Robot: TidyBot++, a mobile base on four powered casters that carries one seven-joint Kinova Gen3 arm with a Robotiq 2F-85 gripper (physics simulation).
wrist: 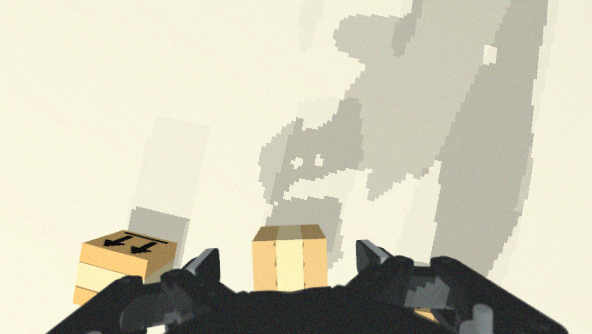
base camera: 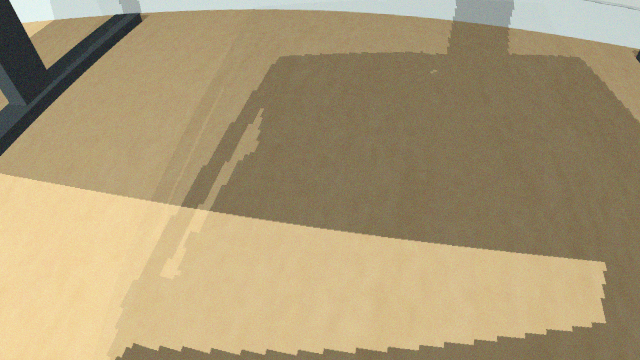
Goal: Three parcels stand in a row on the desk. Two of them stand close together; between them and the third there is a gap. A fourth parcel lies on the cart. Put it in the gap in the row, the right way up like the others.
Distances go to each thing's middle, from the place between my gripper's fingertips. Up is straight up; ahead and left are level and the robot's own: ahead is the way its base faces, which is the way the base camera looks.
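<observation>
Brown cardboard parcel [wrist: 288, 257]: my hand 20 mm past it, 50 mm above it.
</observation>
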